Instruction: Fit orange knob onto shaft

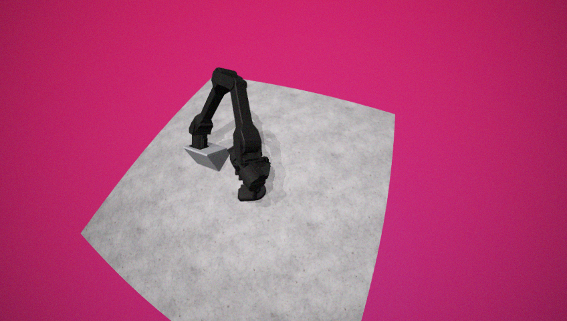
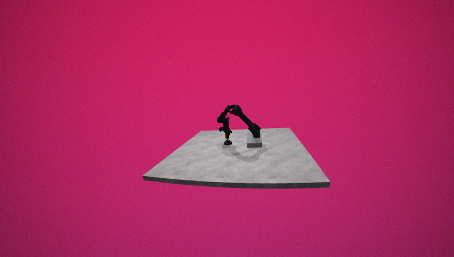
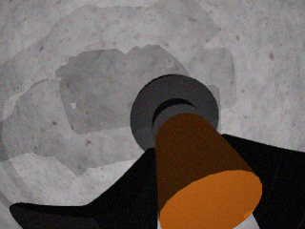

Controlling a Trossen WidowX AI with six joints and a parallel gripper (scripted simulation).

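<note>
Now: the round dark pedestal 40 mm below my gripper tip. Also, from my gripper tip: orange knob (30 mm above).
</note>
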